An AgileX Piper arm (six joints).
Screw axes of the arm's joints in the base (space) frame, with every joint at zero. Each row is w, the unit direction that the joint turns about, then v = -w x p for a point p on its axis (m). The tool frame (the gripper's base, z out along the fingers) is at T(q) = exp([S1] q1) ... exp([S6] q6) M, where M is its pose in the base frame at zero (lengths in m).
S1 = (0, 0, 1, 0, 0, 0)
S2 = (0, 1, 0, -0.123, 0, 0)
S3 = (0, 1, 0, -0.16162, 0, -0.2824)
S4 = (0.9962, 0, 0.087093, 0, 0.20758, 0)
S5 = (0, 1, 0, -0.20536, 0, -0.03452)
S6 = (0.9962, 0, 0.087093, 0, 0.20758, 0)
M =
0.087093 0 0.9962 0.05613
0 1 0 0
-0.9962 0 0.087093 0.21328
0 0 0 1
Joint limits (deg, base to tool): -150..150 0..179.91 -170..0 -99.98..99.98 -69.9..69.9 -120..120
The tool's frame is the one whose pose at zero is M.
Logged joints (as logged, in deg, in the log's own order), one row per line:
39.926 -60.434 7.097 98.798 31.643 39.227
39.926 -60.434 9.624 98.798 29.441 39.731
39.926 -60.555 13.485 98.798 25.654 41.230
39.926 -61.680 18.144 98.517 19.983 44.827
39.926 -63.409 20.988 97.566 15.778 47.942
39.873 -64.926 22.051 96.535 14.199 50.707
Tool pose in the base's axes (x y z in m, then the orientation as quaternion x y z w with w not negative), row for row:
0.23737 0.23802 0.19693 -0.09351 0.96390 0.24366 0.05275
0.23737 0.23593 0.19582 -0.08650 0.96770 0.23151 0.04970
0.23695 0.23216 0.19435 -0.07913 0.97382 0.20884 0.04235
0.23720 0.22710 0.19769 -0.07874 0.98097 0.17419 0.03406
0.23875 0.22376 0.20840 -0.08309 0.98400 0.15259 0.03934
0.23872 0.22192 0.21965 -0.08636 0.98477 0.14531 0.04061
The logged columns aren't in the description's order. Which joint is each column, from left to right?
Columns, left to right: q1, q3, q6, q2, q4, q5.
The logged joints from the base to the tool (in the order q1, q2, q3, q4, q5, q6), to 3 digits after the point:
39.926 98.798 -60.434 31.643 39.227 7.097
39.926 98.798 -60.434 29.441 39.731 9.624
39.926 98.798 -60.555 25.654 41.230 13.485
39.926 98.517 -61.680 19.983 44.827 18.144
39.926 97.566 -63.409 15.778 47.942 20.988
39.873 96.535 -64.926 14.199 50.707 22.051

